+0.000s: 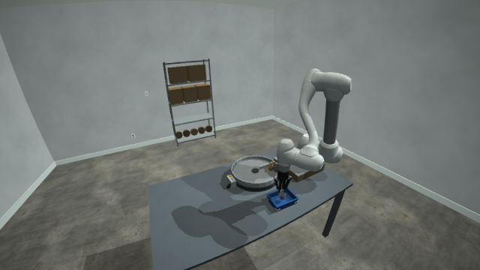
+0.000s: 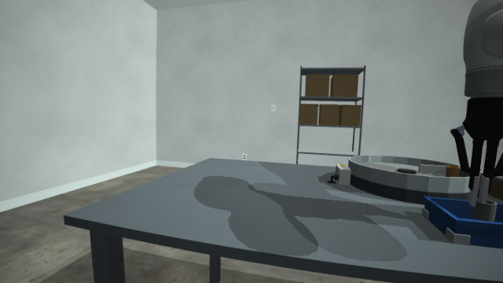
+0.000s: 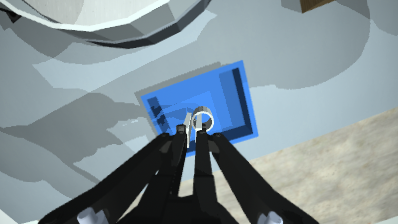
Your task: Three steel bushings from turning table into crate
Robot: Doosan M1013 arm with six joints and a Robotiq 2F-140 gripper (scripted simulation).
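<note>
The blue crate lies 1 cm behind my hand and 7 cm below it. From my hand the other things lie so: turning table: 4 cm ahead, 37 cm to the right, 4 cm below.
</note>
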